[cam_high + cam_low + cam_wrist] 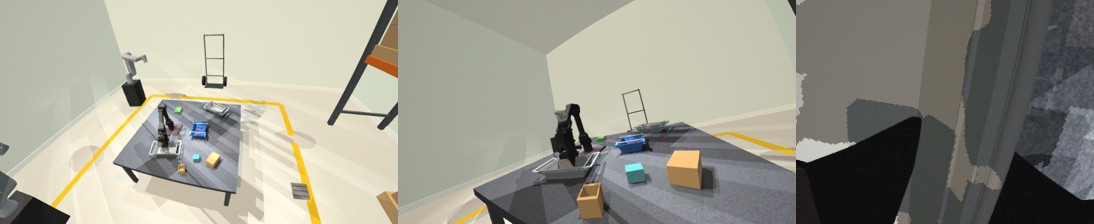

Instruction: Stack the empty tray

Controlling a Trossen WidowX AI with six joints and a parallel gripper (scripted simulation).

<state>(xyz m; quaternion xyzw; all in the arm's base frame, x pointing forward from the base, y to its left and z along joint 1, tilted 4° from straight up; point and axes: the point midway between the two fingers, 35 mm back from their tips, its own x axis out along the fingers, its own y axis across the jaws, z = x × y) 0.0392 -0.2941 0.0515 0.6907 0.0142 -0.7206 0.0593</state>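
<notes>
The grey tray is 10 mm ahead of my gripper tip, 70 mm to the right of it and 30 mm above it. Round my gripper tip: orange box (510 mm ahead, 160 mm to the right, 20 mm above); then small box (230 mm ahead, 290 mm to the right); then teal cube (340 mm ahead, 150 mm to the right, 10 mm above).
</notes>
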